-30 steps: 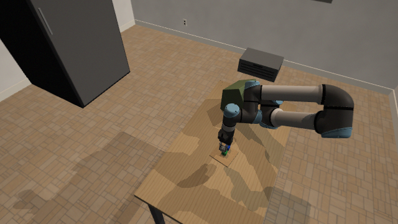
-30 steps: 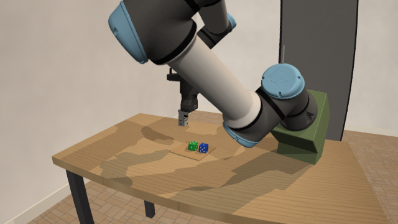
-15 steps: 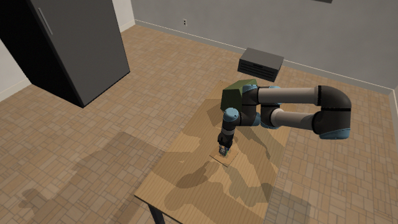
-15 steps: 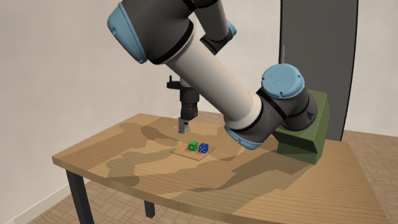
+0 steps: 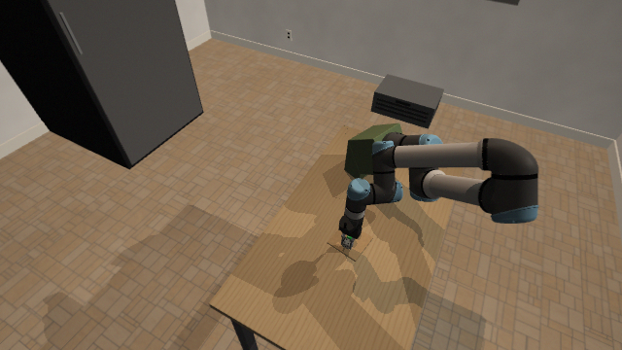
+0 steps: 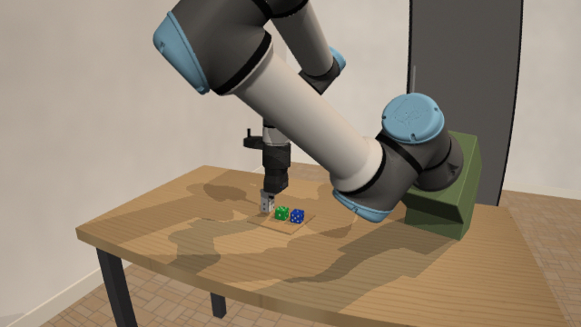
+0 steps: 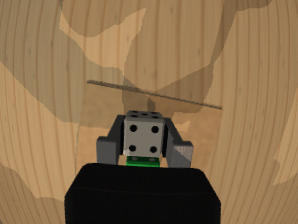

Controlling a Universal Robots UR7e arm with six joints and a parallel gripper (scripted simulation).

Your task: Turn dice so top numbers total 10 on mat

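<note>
Right now the green die is 4 cm behind my hand, 1 cm to the right of it and 2 cm below it. Round my hand: tan mat: 4 cm behind, 1 cm to the right, 4 cm below; blue die: 9 cm behind, 1 cm to the right, 2 cm below; white die: right at my hand.
</note>
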